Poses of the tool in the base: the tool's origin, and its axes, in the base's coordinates. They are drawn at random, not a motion.
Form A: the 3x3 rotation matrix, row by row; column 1 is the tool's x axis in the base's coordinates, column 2 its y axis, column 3 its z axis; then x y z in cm. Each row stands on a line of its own.
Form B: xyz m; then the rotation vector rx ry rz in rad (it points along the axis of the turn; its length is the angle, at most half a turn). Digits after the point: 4 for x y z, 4 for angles.
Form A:
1:
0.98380 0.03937 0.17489
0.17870 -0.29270 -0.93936
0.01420 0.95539 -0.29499
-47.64 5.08 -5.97
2:
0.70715 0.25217 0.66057
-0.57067 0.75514 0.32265
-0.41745 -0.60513 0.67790
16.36 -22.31 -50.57
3:
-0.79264 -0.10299 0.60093
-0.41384 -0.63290 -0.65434
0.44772 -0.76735 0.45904
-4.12 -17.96 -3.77
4:
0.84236 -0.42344 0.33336
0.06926 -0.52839 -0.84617
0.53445 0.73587 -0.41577
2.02 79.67 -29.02
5:
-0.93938 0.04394 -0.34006
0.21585 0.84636 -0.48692
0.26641 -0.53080 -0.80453
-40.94 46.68 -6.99
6:
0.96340 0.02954 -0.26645
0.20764 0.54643 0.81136
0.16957 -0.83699 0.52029
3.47 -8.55 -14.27
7:
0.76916 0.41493 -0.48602
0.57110 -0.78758 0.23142
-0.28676 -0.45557 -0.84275
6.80 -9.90 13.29
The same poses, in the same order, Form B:
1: -0.4764 0.0508 -0.0597 1.8658 0.1582 0.1372
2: 0.1636 -0.2231 -0.5057 -0.5444 0.6326 -0.4828
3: -0.0412 -0.1796 -0.0377 -0.9171 1.2434 -2.5228
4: 0.0202 0.7967 -0.2902 2.0418 -0.2595 0.6359
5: -0.4094 0.4668 -0.0699 -0.1959 -2.7067 0.7673
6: 0.0347 -0.0855 -0.1427 -0.9901 -0.2619 0.1070
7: 0.0680 -0.0990 0.1329 -2.5961 -0.7530 0.5902
